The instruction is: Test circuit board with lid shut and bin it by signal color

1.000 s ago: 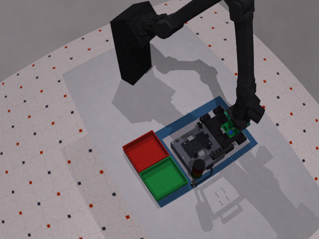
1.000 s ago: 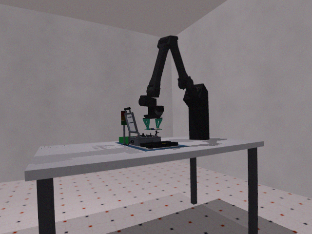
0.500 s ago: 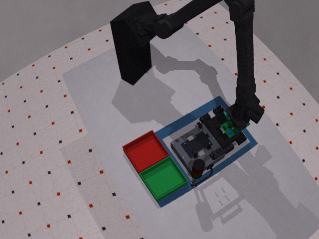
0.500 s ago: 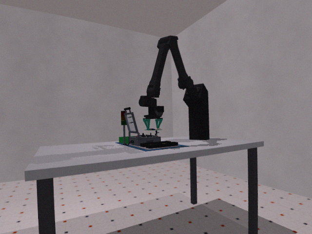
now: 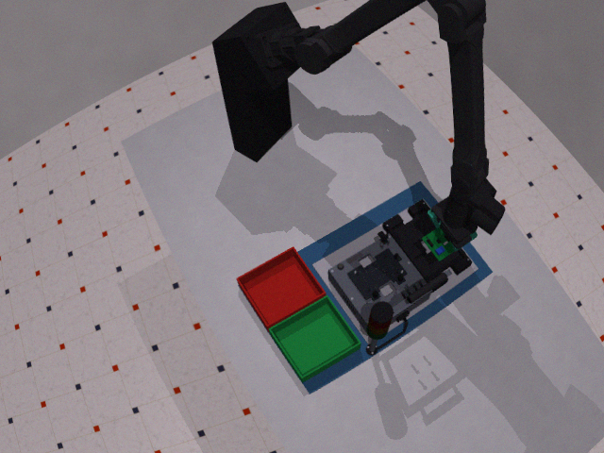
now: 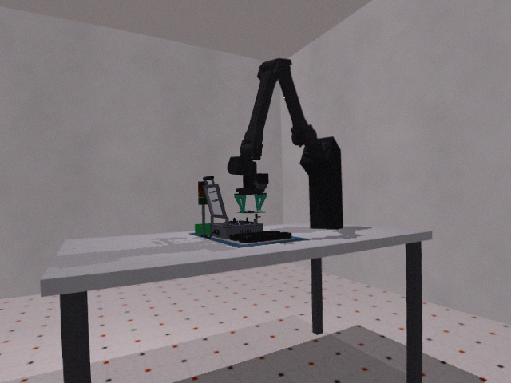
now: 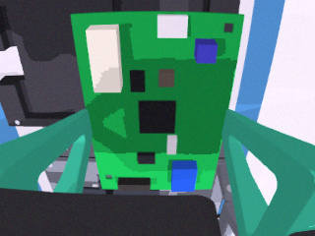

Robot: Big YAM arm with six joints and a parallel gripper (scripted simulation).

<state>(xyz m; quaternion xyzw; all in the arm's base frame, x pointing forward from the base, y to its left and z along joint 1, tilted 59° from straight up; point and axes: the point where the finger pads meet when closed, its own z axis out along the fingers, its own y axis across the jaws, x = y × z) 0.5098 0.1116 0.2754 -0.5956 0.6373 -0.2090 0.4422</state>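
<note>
Now: hand 170 mm to the left of the tester plate and 50 mm above it. Round my hand: latch hook: 130 mm to the right, 80 mm behind, 30 mm below; green circuit board: right at my hand; tester lid: 160 mm to the right, 110 mm ahead, 60 mm above.
</note>
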